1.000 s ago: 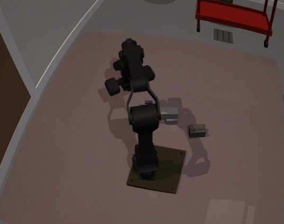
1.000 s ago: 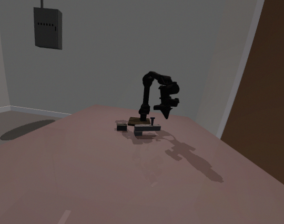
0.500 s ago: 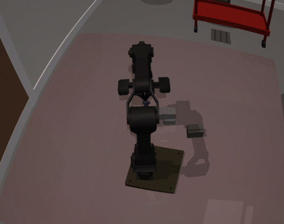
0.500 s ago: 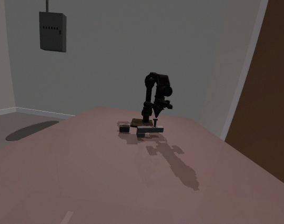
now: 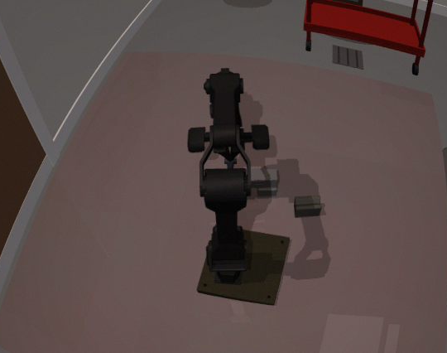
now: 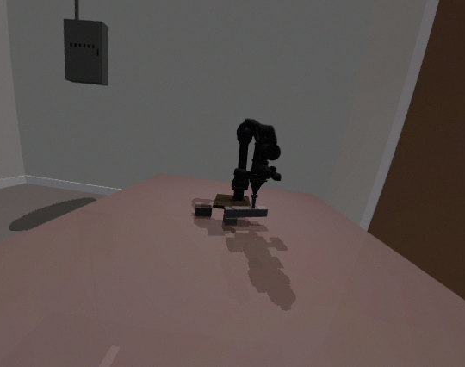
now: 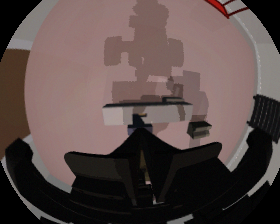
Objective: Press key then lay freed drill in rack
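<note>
The dark key is 30 mm below my gripper tip. The rest, counted from my gripper tip: rack: 200 mm to the right, 110 mm below, 60 mm behind; then tan drill: 80 mm below, 50 mm to the right; then grey housing: 90 mm below, 30 mm to the right.
</note>
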